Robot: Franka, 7 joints.
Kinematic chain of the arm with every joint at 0, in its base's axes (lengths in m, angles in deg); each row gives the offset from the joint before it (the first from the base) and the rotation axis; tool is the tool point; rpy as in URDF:
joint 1: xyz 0 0 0.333 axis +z
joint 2: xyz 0 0 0 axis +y
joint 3: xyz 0 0 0.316 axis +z
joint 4: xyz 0.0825 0 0 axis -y
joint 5: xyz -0.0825 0 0.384 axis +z
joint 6: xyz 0 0 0 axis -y
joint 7: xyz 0.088 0 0 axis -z
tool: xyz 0 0 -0.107 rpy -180 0 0
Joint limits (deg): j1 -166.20..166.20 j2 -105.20..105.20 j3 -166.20..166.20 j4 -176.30..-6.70 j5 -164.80..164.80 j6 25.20..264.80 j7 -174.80..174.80
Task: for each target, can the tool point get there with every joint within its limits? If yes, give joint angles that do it. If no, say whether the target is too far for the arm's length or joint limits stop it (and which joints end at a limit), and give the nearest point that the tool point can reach.
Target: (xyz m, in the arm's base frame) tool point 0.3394 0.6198 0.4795
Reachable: yes | joints -65.32 -83.72 72.48 -93.23 130.09 94.91 -42.15
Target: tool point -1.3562 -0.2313 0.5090
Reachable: no: too far | nearest point -0.8388 -0.1431 0.4419 | short by 0.529 m
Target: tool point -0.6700 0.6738 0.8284
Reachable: no: too far | nearest point -0.5364 0.5394 0.7296 | short by 0.214 m
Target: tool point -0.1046 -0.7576 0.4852
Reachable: yes | joints -104.68 54.11 -4.66 -49.08 -62.90 211.67 -147.62
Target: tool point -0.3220 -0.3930 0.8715
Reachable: yes | joints -1.56 12.94 -136.32 -79.77 -3.73 126.08 -107.67
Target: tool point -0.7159 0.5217 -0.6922
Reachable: no: too far | nearest point -0.4748 0.3460 -0.2651 | short by 0.521 m
